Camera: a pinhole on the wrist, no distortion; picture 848 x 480 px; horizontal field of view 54.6 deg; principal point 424.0 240.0 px. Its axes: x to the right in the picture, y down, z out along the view. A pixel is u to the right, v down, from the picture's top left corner.
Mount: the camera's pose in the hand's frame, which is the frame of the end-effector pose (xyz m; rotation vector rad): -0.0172 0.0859 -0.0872 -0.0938 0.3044 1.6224
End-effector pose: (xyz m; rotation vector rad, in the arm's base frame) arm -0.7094 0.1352 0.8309 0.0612 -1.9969 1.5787
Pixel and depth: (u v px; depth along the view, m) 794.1 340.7 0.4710
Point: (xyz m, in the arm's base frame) -0.9701 -0.0443 0.4189
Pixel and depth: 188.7 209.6 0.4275
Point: -0.9334 -0.1397 0.7488
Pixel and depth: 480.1 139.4 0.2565
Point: -0.8724 0.0634 0.6848
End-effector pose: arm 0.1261 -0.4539 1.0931 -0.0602 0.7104 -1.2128
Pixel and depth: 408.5 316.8 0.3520
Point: 0.3998 -0.4687 1.2297
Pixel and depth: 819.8 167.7 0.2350
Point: 0.3997 -0.4126 1.0631
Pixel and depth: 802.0 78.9 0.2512
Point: 0.4169 -0.4394 1.0545
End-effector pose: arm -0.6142 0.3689 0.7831 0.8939 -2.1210 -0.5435
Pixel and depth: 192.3 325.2 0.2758
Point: -0.8006 0.4430 0.7045
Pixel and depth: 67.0 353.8 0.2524
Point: -0.7713 0.4221 0.6870
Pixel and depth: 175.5 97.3 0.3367
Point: -0.8844 0.3741 0.7154
